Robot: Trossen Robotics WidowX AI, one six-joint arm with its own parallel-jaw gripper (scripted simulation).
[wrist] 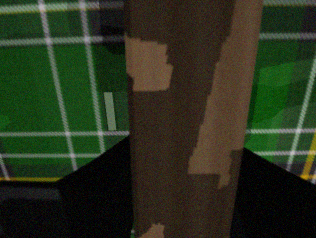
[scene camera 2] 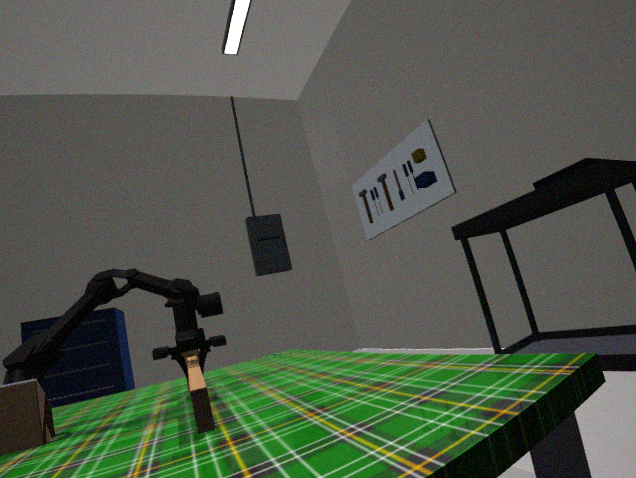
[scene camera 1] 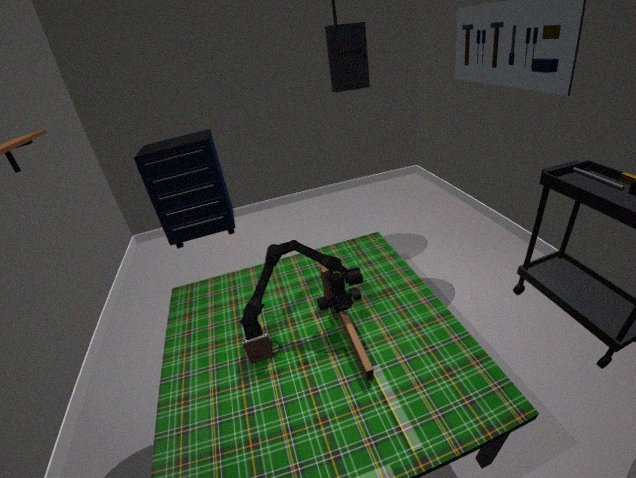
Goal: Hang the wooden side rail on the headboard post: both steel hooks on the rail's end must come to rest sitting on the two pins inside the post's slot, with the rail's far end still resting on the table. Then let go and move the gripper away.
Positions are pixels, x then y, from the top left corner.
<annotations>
wooden side rail: wrist; scene camera 2 198, 390; scene camera 1
same spot on wooden side rail: [wrist: 189, 77] = [scene camera 1: 342, 311]
</annotations>
